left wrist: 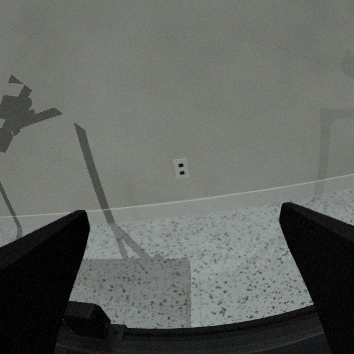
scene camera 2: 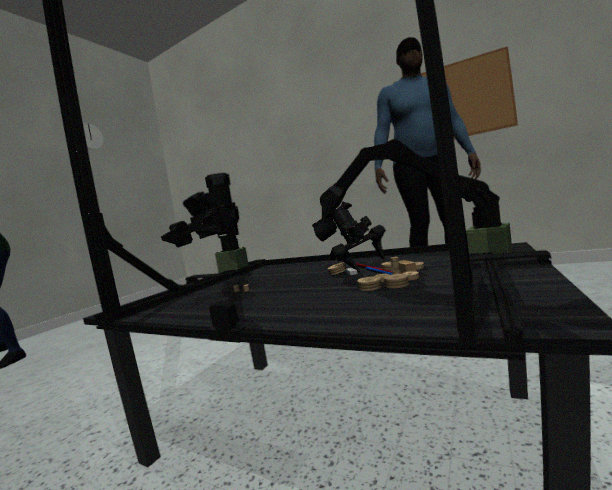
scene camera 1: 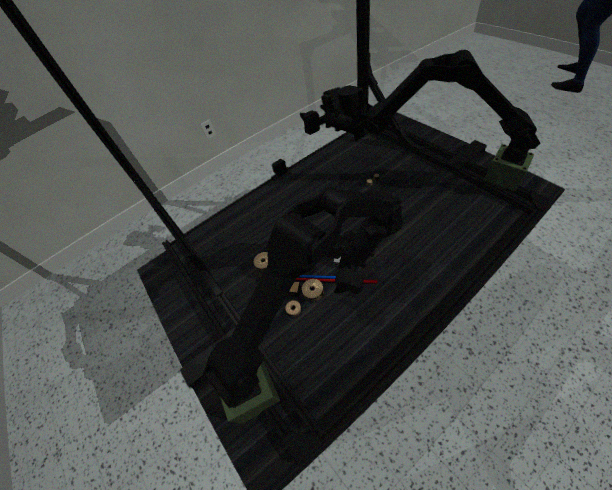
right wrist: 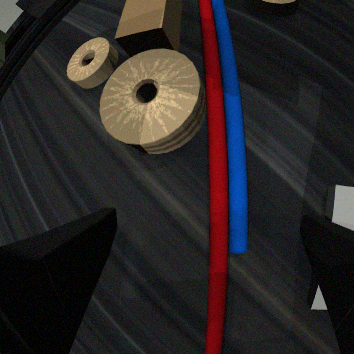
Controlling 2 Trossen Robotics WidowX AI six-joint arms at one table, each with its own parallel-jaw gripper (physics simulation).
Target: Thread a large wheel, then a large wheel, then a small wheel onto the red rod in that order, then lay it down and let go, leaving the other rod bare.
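Places are measured from the left arm's base along level axes (x ahead, y down, z left), in metres.
Pixels of known places: left gripper, fingertip midpoint: (left wrist: 185, 217) (scene camera 2: 174, 233) (scene camera 1: 310, 110); right gripper, fingertip midpoint: (scene camera 2: 371, 265) (right wrist: 213, 222); left arm's base, link origin: (scene camera 2: 230, 250) (scene camera 1: 513, 156); right arm's base, link origin: (scene camera 2: 488, 226) (scene camera 1: 241, 385).
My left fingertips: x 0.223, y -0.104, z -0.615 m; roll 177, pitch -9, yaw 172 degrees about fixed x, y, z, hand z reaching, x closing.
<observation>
For each thing: its top centre in the pictures, then the offset to it from my left fingertips.
- red rod, top centre: (right wrist: 216, 158) (scene camera 1: 326, 279) dx +0.410, dy +0.197, dz +0.346 m
- blue rod, top centre: (right wrist: 228, 70) (scene camera 1: 309, 276) (scene camera 2: 381, 270) dx +0.428, dy +0.197, dz +0.300 m
- large wheel, top centre: (right wrist: 144, 91) (scene camera 1: 312, 288) (scene camera 2: 391, 263) dx +0.457, dy +0.185, dz +0.334 m
- small wheel, top centre: (right wrist: 86, 57) (scene camera 1: 293, 307) dx +0.527, dy +0.193, dz +0.323 m
- wooden block, top centre: (scene camera 1: 287, 286) (scene camera 2: 404, 262) dx +0.493, dy +0.176, dz +0.279 m
- white block, top centre: (right wrist: 346, 250) (scene camera 1: 344, 259) (scene camera 2: 350, 269) dx +0.332, dy +0.194, dz +0.352 m
The red rod (scene camera 1: 370, 281) (right wrist: 217, 175) and the blue rod (scene camera 1: 317, 276) (right wrist: 237, 175) lie side by side on the table, with no wheel on their visible parts. A large wheel (scene camera 1: 305, 291) (right wrist: 170, 110) lies flat close beside the red rod. A small wheel (scene camera 1: 288, 309) (right wrist: 75, 68) lies near it. Another wheel (scene camera 1: 257, 261) shows left of the right arm. In scene camera 2 one wheel (scene camera 2: 336, 268) leans tilted. My right gripper (right wrist: 213, 222) is open, its fingers on either side of the rods, holding nothing. My left gripper (left wrist: 185, 217) is open and empty, raised above the table's far edge.
A wooden block (scene camera 1: 294, 287) (scene camera 2: 407, 265) (right wrist: 142, 17) lies beside the rods. A white block (scene camera 1: 337, 260) (scene camera 2: 351, 271) (right wrist: 345, 205) lies near the right gripper. Two small wooden pieces (scene camera 2: 236, 288) (scene camera 2: 245, 287) stand apart. Frame posts rise at the table's edges.
</observation>
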